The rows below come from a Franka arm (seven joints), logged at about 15 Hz.
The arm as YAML. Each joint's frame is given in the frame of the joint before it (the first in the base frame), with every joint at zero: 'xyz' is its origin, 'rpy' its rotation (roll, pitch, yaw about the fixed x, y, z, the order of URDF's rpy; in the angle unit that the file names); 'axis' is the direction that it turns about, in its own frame. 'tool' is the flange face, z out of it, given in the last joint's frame.
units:
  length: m
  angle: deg
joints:
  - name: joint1
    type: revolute
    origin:
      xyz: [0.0, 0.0, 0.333]
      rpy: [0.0, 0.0, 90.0]
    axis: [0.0, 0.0, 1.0]
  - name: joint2
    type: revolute
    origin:
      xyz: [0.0, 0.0, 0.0]
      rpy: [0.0, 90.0, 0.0]
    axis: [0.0, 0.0, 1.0]
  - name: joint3
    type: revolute
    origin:
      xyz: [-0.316, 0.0, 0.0]
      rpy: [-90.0, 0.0, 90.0]
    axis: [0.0, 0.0, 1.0]
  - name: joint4
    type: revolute
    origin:
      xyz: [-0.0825, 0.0, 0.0]
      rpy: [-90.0, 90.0, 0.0]
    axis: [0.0, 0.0, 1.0]
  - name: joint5
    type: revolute
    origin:
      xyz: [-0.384, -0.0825, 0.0]
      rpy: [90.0, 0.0, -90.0]
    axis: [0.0, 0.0, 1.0]
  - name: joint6
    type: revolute
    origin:
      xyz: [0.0, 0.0, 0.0]
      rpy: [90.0, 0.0, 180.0]
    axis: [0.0, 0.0, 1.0]
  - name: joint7
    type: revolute
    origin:
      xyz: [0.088, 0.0, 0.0]
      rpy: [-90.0, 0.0, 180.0]
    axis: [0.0, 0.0, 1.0]
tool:
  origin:
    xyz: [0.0, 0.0, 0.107]
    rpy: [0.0, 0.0, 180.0]
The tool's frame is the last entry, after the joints.
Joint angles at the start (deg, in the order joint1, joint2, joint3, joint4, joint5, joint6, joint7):
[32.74, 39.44, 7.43, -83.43, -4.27, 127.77, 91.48]
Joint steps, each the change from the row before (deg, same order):
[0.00, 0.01, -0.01, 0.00, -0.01, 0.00, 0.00]
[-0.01, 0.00, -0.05, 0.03, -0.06, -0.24, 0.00]
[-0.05, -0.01, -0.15, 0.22, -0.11, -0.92, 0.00]
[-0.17, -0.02, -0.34, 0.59, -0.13, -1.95, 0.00]
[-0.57, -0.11, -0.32, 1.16, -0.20, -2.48, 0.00]
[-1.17, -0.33, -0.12, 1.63, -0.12, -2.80, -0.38]
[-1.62, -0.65, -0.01, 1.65, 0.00, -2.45, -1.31]
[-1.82, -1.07, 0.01, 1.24, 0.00, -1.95, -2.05]
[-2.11, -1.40, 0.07, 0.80, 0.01, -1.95, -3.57]
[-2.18, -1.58, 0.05, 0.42, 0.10, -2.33, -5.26]
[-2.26, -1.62, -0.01, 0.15, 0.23, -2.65, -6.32]
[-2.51, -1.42, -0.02, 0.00, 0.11, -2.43, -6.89]
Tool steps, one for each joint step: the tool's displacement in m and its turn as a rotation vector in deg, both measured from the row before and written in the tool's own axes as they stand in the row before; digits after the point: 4 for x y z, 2 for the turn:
[0.0001, 0.0000, 0.0001, -0.01, 0.01, 0.00]
[0.0007, 0.0003, 0.0002, -0.21, 0.09, 0.01]
[0.0024, 0.0007, -0.0003, -0.70, 0.22, 0.10]
[0.0062, 0.0010, -0.0017, -1.36, 0.41, 0.38]
[0.0115, -0.0004, -0.0066, -1.23, 0.50, 0.78]
[0.0174, -0.0012, -0.0129, -0.85, 0.34, 0.94]
[0.0220, -0.0011, -0.0178, -0.17, 0.18, 0.44]
[0.0241, 0.0008, -0.0206, 0.33, 0.21, -0.14]
[0.0266, 0.0040, -0.0212, 0.20, 0.21, -1.44]
[0.0266, 0.0083, -0.0196, -0.38, 0.07, -3.03]
[0.0262, 0.0131, -0.0172, -0.90, -0.22, -3.94]
[0.0272, 0.0174, -0.0135, -1.01, -0.33, -4.31]

